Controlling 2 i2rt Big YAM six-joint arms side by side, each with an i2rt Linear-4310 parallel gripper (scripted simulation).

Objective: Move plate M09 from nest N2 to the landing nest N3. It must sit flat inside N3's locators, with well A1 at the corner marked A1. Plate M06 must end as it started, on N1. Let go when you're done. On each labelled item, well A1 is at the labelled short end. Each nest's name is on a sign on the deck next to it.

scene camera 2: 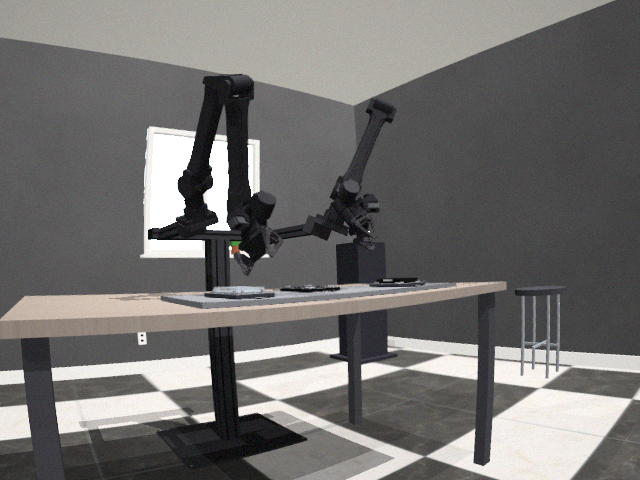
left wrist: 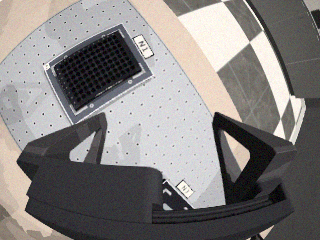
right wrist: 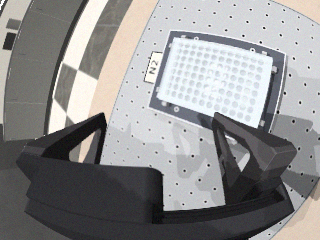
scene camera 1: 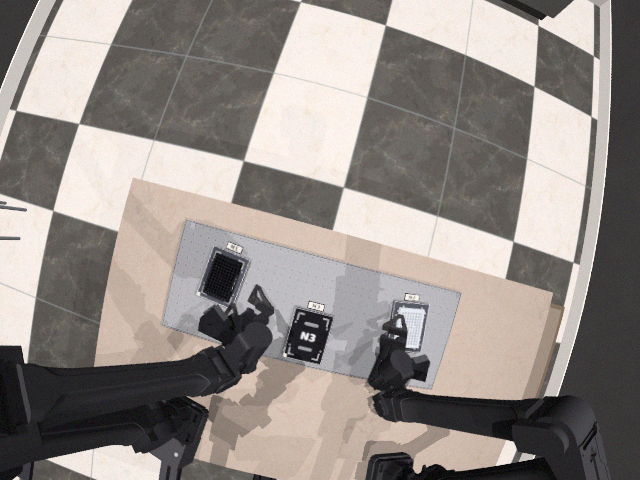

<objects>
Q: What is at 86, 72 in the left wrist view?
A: A black plate M06.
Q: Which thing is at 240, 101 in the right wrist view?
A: A white plate M09.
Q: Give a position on a white plate M09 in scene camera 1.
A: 416, 327
</objects>
